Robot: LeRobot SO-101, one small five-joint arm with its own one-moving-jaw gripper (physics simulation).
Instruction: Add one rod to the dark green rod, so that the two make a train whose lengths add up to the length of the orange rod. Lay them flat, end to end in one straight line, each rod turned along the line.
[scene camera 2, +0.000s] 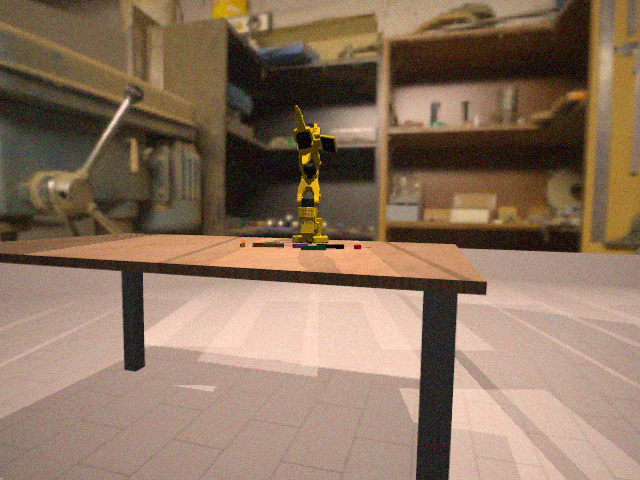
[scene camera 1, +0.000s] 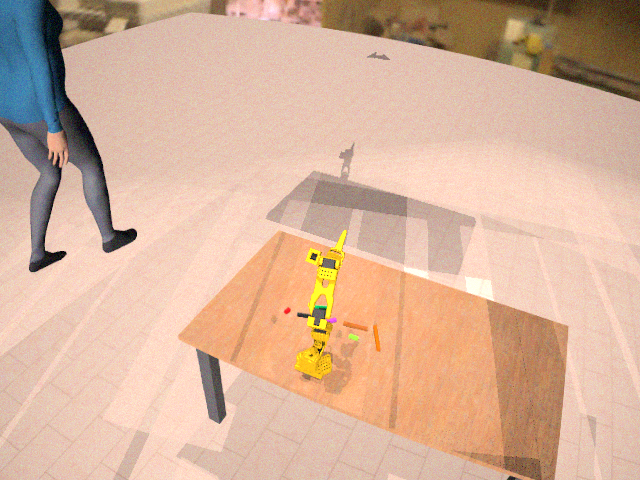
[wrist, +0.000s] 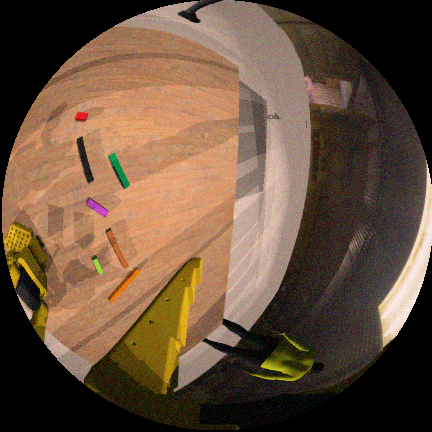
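Pixels of known places: hand, its tool point: (scene camera 2: 303,162) (wrist: 201,267); arm's base, origin of its link: (scene camera 2: 308,242) (scene camera 1: 316,360) (wrist: 29,251).
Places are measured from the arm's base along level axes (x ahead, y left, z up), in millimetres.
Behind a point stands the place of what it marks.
The dark green rod (scene camera 1: 320,307) {z 9, x 203, y 83 mm} (scene camera 2: 313,247) {z 6, x 213, y 79 mm} (wrist: 119,170) {z 10, x 209, y 77 mm} lies flat, partly hidden by the arm in scene camera 1. The orange rod (scene camera 1: 376,337) {z 10, x 163, y -130 mm} (scene camera 2: 242,243) {z 9, x 211, y -109 mm} (wrist: 124,285) {z 10, x 168, y -129 mm} lies apart, at another angle. Also flat and apart are a black rod (scene camera 1: 302,314) {z 10, x 144, y 120 mm} (scene camera 2: 336,246) {z 5, x 151, y 121 mm} (wrist: 85,160) {z 10, x 153, y 101 mm}, a purple rod (scene camera 1: 331,320) {z 10, x 164, y 26 mm} (scene camera 2: 299,245) {z 6, x 172, y 30 mm} (wrist: 97,207) {z 10, x 165, y 29 mm}, a brown rod (scene camera 1: 355,326) {z 8, x 178, y -52 mm} (scene camera 2: 268,244) {z 7, x 186, y -49 mm} (wrist: 117,248) {z 10, x 182, y -47 mm}, a short lime rod (scene camera 1: 353,337) {z 8, x 131, y -65 mm} (wrist: 97,265) {z 10, x 134, y -64 mm} and a small red piece (scene camera 1: 287,310) {z 10, x 137, y 171 mm} (scene camera 2: 357,246) {z 7, x 148, y 173 mm} (wrist: 81,116) {z 10, x 140, y 170 mm}. No rod touches the dark green one. My gripper (scene camera 1: 339,243) (scene camera 2: 299,121) is fully open and empty, high above the table.
The rods lie on a wooden table (scene camera 1: 454,361) {z 0, x 187, y -386 mm} (scene camera 2: 196,258) {z 0, x 454, y -84 mm} (wrist: 175,200) {z 0, x 321, y 3 mm}. The arm's base (scene camera 1: 313,363) {z 69, x -68, y -19 mm} (scene camera 2: 310,232) {z 32, x 44, y 20 mm} (wrist: 20,240) stands near the table's edge, with the lime, brown and purple rods close to it. A person in blue (scene camera 1: 31,62) stands on the floor beyond the table.
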